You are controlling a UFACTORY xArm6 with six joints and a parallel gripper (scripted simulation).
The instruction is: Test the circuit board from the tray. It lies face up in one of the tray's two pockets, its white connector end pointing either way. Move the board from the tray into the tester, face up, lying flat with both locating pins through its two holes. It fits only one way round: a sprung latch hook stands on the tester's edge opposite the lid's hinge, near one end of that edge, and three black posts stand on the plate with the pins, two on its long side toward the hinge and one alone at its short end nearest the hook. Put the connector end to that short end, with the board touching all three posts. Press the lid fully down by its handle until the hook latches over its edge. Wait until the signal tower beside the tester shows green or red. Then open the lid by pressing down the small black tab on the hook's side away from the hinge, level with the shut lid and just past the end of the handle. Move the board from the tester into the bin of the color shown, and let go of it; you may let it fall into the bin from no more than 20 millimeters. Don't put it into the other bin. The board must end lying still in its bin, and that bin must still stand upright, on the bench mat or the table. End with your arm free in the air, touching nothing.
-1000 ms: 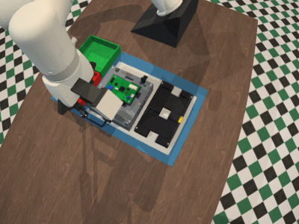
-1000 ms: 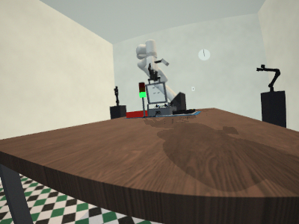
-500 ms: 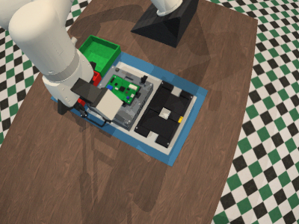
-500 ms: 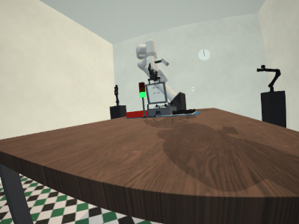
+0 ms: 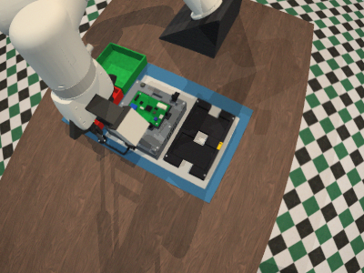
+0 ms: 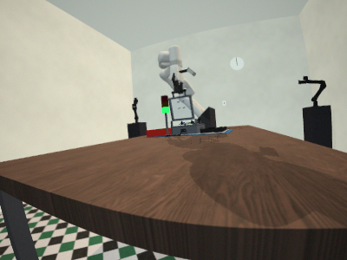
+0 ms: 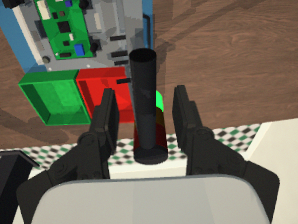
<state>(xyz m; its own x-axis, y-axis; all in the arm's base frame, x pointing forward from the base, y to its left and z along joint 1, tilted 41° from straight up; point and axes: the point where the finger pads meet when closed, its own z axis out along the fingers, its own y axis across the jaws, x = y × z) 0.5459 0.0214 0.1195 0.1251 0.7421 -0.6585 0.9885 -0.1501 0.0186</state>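
Now: hand 13 cm past the green circuit board, 2 cm to the right of it and 20 cm above it. From my hand the other things lie so: black nest 12 cm behind, 2 cm to the left, 21 cm below; then clear lid 2 cm behind, 9 cm below; then latch hook 18 cm behind, 8 cm to the left, 19 cm below.
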